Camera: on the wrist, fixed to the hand. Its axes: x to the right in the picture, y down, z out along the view.
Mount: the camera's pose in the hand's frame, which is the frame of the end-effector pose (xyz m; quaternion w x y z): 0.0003 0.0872 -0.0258 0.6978 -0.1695 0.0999 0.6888
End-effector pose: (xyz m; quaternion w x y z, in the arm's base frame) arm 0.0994 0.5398 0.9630 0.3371 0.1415 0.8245 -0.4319
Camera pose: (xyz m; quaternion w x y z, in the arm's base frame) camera 0.1337 0.6118 0.9193 0.4743 0.6526 0.5847 0.0847
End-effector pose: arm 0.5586 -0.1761 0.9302 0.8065 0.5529 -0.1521 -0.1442
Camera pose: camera 0.5749 -0.1241 1.0030 0.7710 0.1587 -0.3819 0.4843
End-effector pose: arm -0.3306 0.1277 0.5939 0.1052 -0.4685 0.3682 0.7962
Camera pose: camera -0.3582 0.0483 0.6287 0.5912 0.1707 -0.4552 -0.6436
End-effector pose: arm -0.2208 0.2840 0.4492 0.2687 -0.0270 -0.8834 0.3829
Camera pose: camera -0.2221 0.3627 0.4036 0.0074 -0.7111 -0.6359 0.2998
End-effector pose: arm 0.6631 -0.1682 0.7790 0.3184 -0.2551 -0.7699 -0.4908
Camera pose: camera 0.7306 -0.1580 0.8391 0.5939 -0.7132 -0.2465 -0.2791
